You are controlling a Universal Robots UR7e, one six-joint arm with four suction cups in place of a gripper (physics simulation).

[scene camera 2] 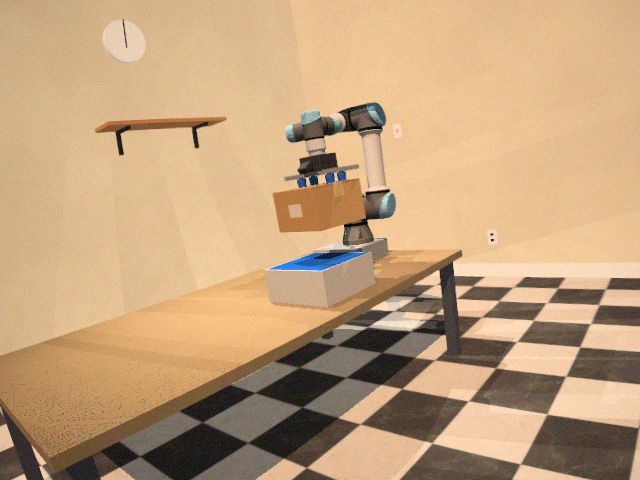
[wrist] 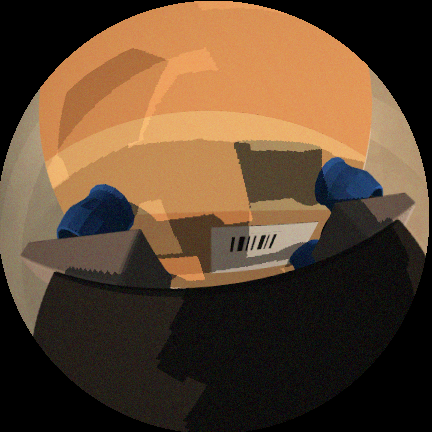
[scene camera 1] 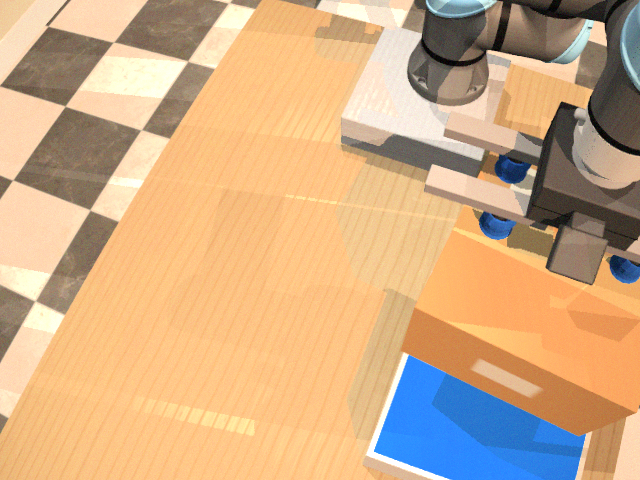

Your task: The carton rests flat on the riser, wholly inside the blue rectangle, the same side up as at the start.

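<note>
The orange-brown carton (scene camera 1: 516, 289) (scene camera 2: 320, 206) (wrist: 210, 85) hangs roughly level under my gripper (scene camera 1: 568, 217) (scene camera 2: 321, 179) (wrist: 221, 197). The blue suction cups are on its top face, so the gripper is shut on the carton. A pale label shows on one side and a barcode label on top. The white riser (scene camera 1: 392, 466) (scene camera 2: 297, 289) stands on the table below, with a visible gap under the carton in scene camera 2. The blue rectangle (scene camera 1: 413, 408) (scene camera 2: 299, 263) covers its top. In scene camera 1 the carton hides the rectangle's far part and seems slightly turned against it.
The arm's grey base block (scene camera 1: 392, 111) (scene camera 2: 379, 250) is on the wooden table (scene camera 1: 232, 258) (scene camera 2: 180, 330), behind the riser. A wall shelf (scene camera 2: 165, 123) and a clock (scene camera 2: 124, 41) are on the wall, away from the arm.
</note>
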